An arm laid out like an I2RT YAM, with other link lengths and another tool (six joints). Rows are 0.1 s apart.
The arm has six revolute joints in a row. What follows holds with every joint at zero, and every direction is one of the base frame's.
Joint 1 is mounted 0.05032 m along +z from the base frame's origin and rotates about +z.
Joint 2 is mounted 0.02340 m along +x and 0.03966 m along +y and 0.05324 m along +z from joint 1 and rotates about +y.
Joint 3 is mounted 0.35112 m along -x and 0.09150 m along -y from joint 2 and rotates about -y.
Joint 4 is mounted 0.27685 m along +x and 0.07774 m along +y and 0.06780 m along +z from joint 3 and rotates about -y.
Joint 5 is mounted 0.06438 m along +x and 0.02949 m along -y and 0.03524 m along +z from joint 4 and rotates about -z.
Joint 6 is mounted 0.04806 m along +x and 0.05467 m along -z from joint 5 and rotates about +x.
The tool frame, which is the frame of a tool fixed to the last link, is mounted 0.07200 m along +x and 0.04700 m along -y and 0.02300 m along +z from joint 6; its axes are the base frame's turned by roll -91.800, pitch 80.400 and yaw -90.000 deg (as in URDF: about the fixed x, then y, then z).
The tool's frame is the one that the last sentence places.
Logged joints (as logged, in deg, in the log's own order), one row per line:
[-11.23 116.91 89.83 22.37 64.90 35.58]
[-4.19 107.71 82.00 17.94 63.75 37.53]
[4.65 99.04 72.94 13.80 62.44 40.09]
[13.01 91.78 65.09 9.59 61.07 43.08]
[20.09 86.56 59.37 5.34 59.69 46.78]
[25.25 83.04 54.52 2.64 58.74 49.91]
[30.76 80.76 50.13 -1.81 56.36 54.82]
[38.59 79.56 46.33 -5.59 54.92 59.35]
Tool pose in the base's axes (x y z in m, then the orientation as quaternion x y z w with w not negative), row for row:
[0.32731 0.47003 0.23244 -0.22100 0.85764 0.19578 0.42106]
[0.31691 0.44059 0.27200 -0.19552 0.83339 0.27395 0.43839]
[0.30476 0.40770 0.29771 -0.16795 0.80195 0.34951 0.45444]
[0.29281 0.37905 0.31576 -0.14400 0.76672 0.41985 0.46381]
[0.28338 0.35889 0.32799 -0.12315 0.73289 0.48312 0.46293]
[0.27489 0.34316 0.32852 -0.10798 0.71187 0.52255 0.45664]
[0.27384 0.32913 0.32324 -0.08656 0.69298 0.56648 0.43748]
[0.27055 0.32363 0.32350 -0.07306 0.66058 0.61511 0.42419]
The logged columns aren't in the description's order. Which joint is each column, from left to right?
Columns, left to right: joint 4, joint 2, joint 3, joint 5, joint 1, joint 6.
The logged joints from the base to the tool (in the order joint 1, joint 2, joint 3, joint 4, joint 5, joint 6), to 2 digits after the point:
[64.90 116.91 89.83 -11.23 22.37 35.58]
[63.75 107.71 82.00 -4.19 17.94 37.53]
[62.44 99.04 72.94 4.65 13.80 40.09]
[61.07 91.78 65.09 13.01 9.59 43.08]
[59.69 86.56 59.37 20.09 5.34 46.78]
[58.74 83.04 54.52 25.25 2.64 49.91]
[56.36 80.76 50.13 30.76 -1.81 54.82]
[54.92 79.56 46.33 38.59 -5.59 59.35]

